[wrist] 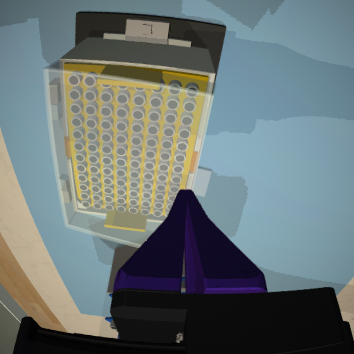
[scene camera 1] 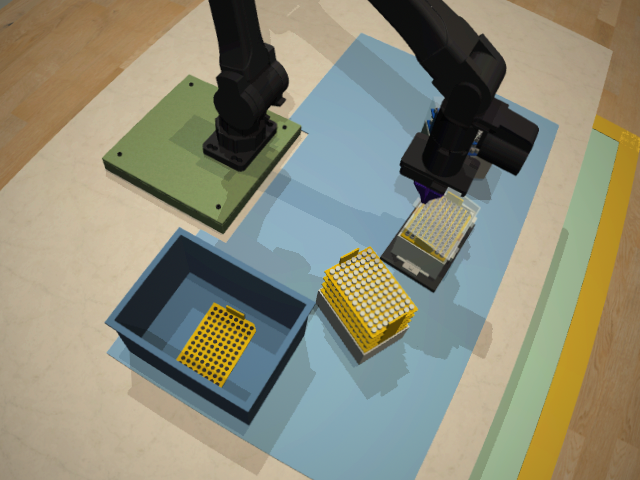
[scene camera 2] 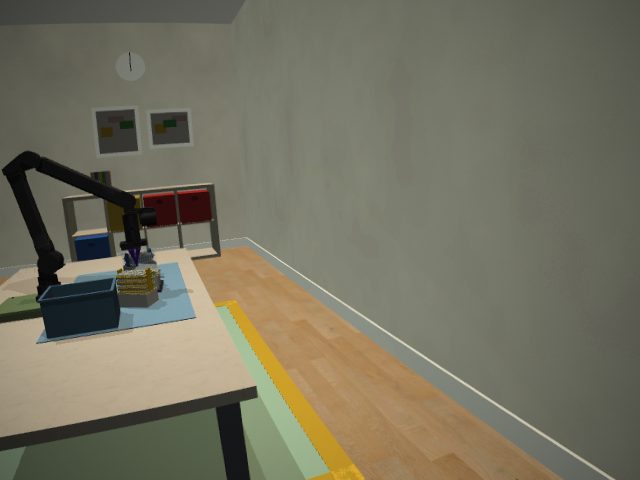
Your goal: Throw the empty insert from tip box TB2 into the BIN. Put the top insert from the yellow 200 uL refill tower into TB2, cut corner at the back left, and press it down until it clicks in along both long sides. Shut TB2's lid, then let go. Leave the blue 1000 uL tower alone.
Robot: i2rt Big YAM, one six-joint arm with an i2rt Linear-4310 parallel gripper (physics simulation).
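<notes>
TB2 (scene camera 1: 419,257) (wrist: 140,50) stands on a dark base. Its clear lid (scene camera 1: 469,203) (wrist: 56,150) lies over the yellow insert (scene camera 1: 439,224) (wrist: 142,162) full of tips. Whether the lid is fully shut, the insert is clicked in, and where its cut corner is, I cannot tell. My gripper (scene camera 1: 423,200) (scene camera 2: 135,264) (wrist: 184,197) is shut and empty, its tips beside TB2's rear corner. An empty yellow insert (scene camera 1: 217,343) lies in the BIN (scene camera 1: 186,380) (scene camera 2: 82,312). The yellow refill tower (scene camera 1: 369,291) (scene camera 2: 135,283) stands between the BIN and TB2.
The blue tower (scene camera 1: 433,114) (scene camera 2: 149,255) stands behind TB2, mostly hidden by the arm in scene camera 1. The green base board (scene camera 1: 160,149) (scene camera 2: 18,308) carries the arm. The blue mat (scene camera 1: 361,428) lies under the boxes and the BIN.
</notes>
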